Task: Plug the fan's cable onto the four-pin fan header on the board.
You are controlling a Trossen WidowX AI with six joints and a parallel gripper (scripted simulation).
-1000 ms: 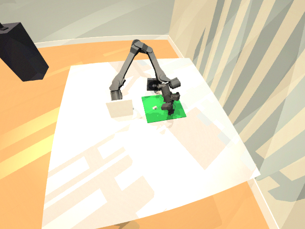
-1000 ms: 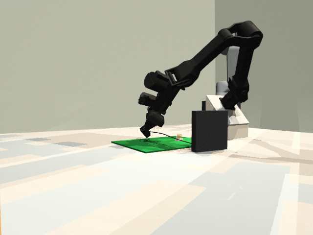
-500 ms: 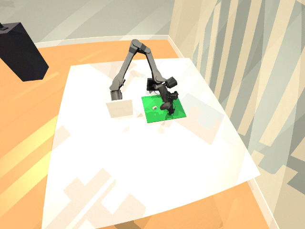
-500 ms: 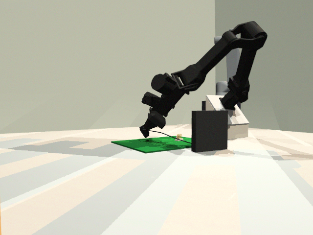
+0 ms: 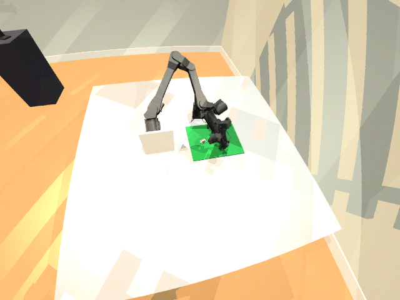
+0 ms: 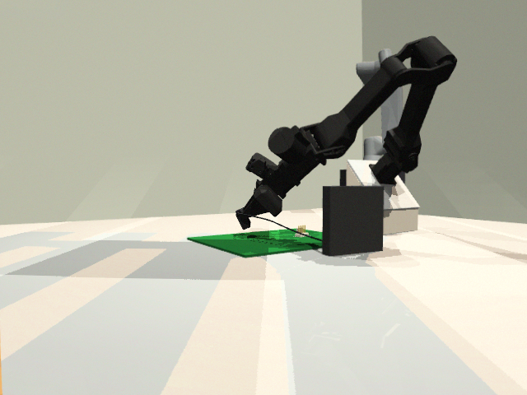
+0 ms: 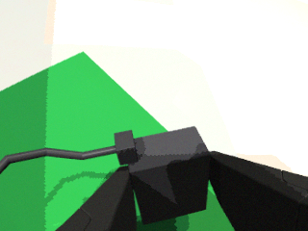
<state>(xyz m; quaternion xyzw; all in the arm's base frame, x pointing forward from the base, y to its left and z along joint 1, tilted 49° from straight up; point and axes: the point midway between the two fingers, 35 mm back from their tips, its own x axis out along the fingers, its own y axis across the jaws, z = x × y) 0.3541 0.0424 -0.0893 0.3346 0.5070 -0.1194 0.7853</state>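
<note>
Right now the four-pin header is 110 mm behind my gripper tip, 70 mm to the left of it and 50 mm below it. From my gripper tip the other things lie so: black fan (90 mm behind, 250 mm to the left, 10 mm above); then black plug (10 mm below).
</note>
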